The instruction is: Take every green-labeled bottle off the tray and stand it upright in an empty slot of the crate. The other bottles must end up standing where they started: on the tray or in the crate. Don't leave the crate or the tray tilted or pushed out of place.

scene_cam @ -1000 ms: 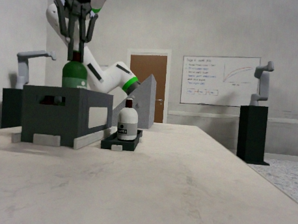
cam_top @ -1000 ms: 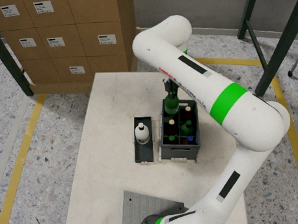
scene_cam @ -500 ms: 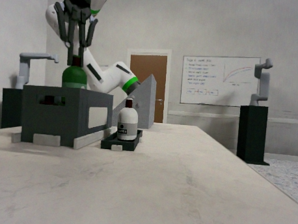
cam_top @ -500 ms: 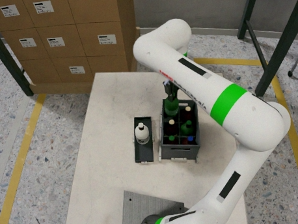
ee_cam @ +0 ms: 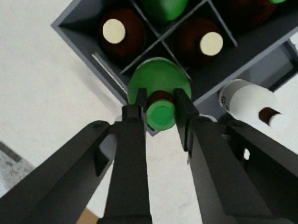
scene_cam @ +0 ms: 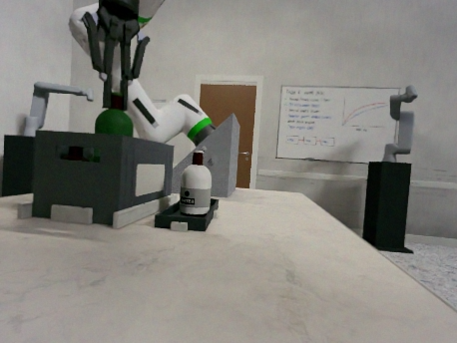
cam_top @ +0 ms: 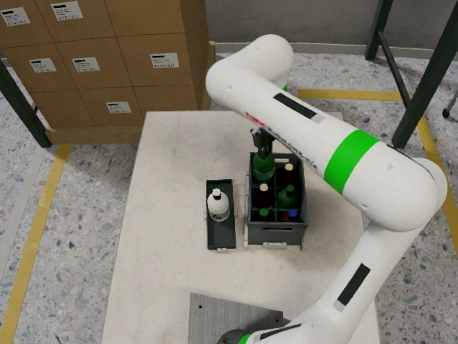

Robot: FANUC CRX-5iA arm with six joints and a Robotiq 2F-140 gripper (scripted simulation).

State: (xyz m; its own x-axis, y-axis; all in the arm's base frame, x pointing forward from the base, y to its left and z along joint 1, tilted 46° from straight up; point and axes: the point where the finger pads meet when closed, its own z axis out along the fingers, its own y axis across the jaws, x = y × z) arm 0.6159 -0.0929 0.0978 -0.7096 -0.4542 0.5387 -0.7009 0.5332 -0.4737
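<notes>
The dark crate is 180 mm below my hand, 90 mm behind it and 30 mm to the right of it. The rest, counted from my hand: white-labeled bottle: 180 mm below, 170 mm to the left, 90 mm behind; dark tray: 250 mm below, 160 mm to the left, 90 mm behind.
</notes>
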